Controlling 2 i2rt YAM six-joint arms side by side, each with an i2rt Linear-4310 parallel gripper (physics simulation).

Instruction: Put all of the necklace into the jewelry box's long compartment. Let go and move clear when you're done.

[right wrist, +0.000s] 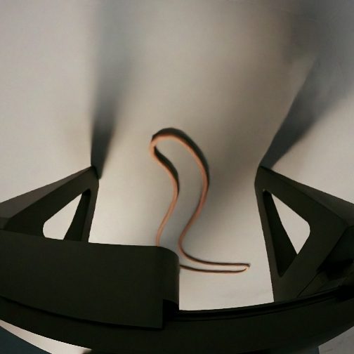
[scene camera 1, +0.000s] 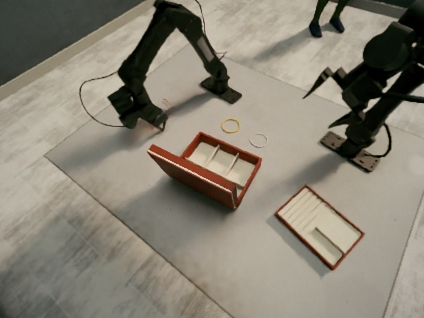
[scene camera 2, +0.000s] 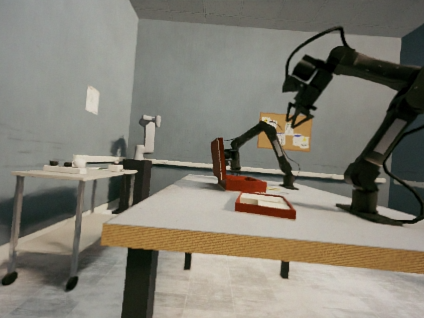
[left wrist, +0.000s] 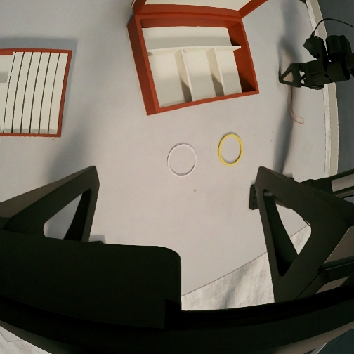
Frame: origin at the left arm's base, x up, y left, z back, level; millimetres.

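Seen in the pictures: left gripper, between the fingertips: (scene camera 1: 315, 112) (scene camera 2: 289, 124); right gripper, between the fingertips: (scene camera 1: 155, 124); left arm's base, origin of its link: (scene camera 1: 348, 151) (scene camera 2: 363, 214); right arm's base, origin of its link: (scene camera 1: 220, 90) (scene camera 2: 287, 187).
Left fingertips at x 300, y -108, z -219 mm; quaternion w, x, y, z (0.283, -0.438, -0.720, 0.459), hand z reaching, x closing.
Pixels of each thing's top centre, then the offset from my left fingertips to it.
- red-rimmed tray, centre of its top: (scene camera 2: 262, 198) (scene camera 1: 318, 222) dz -104, dx -274, dy +173 mm
- yellow ring, centre of its top: (scene camera 1: 231, 125) dz +17, dx -296, dy -295 mm
- white ring, centre of its top: (scene camera 1: 259, 139) dz +37, dx -297, dy -166 mm
The necklace (right wrist: 205, 182) (left wrist: 290, 102) is a thin copper-coloured loop lying in an S-like bend on the mat; in scene camera 1 the right arm partly hides it. My right gripper (right wrist: 176, 174) (left wrist: 288, 81) is open and low over the necklace, whose upper bend lies between the fingertips in the right wrist view, with nothing held. The red jewelry box (scene camera 1: 250, 182) (scene camera 2: 245, 184) (left wrist: 140, 65) has its lid (scene camera 1: 192, 177) (scene camera 2: 218, 160) raised. Its long compartment (left wrist: 190, 37) runs along the lid side, beside three smaller ones. My left gripper (left wrist: 176, 174) (scene camera 1: 317, 111) is open and empty, high above the mat.
A red-rimmed tray (scene camera 1: 348, 251) (scene camera 2: 265, 212) (left wrist: 66, 92) with slots lies apart from the box. A yellow ring (scene camera 1: 230, 119) (left wrist: 219, 150) and a white ring (scene camera 1: 250, 140) (left wrist: 168, 160) lie between the box and the arm bases. The raised lid stands above the box's hinge side.
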